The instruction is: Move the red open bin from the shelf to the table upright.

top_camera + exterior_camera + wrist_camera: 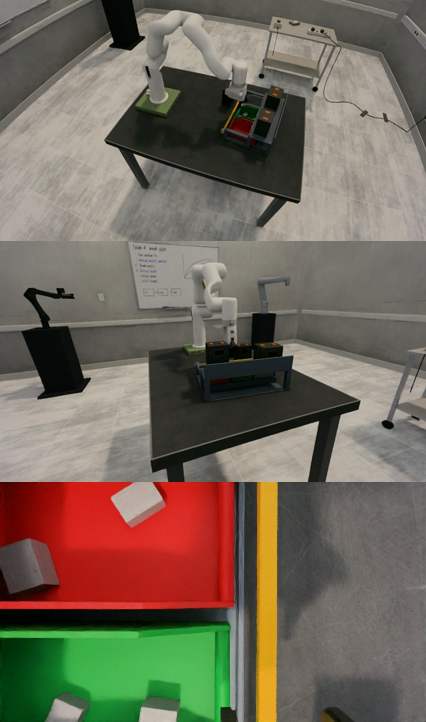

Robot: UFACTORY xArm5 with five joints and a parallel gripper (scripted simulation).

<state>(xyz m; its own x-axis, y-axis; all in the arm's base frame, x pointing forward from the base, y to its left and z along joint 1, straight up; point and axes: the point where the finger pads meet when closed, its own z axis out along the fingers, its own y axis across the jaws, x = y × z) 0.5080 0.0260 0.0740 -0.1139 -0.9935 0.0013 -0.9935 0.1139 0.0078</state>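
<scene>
My hand is 5 cm above the yellow bar. From my hand the other things lie so: red open bin (9 cm ahead, 12 cm to the right, 7 cm below); then blue-grey shelf (13 cm ahead, 2 cm to the right, 4 cm below); then green bin (11 cm ahead, 1 cm to the right, 7 cm below).
</scene>
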